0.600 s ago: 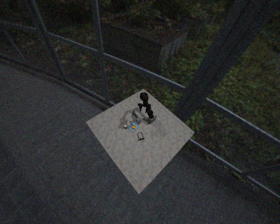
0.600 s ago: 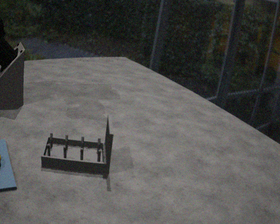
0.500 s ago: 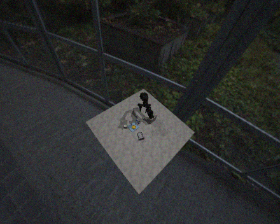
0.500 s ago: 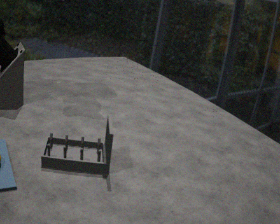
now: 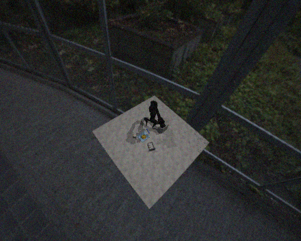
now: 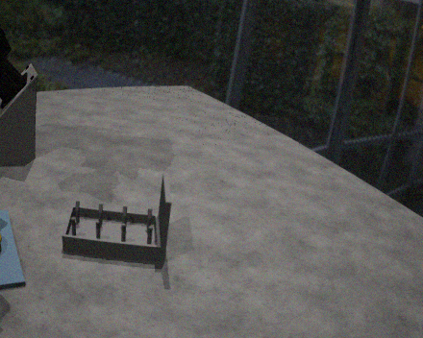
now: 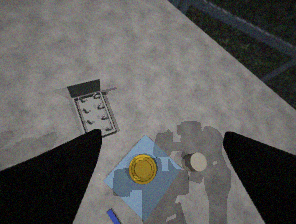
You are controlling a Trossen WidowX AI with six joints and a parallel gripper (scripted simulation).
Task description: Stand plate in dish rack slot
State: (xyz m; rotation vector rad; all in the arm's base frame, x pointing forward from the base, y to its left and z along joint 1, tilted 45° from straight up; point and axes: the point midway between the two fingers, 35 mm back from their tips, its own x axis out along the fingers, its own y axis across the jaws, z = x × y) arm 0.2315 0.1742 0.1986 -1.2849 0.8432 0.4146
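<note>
My gripper tip is 310 mm above the yellow plate, 40 mm to the left of it and 30 mm short of it. The rest, counted from my gripper tip: grey dish rack (300 mm below, 140 mm to the left, 20 mm ahead); then light blue mat (320 mm below, 60 mm to the right, 30 mm ahead); then blue spoon (320 mm below, 110 mm to the right, 80 mm behind).
</note>
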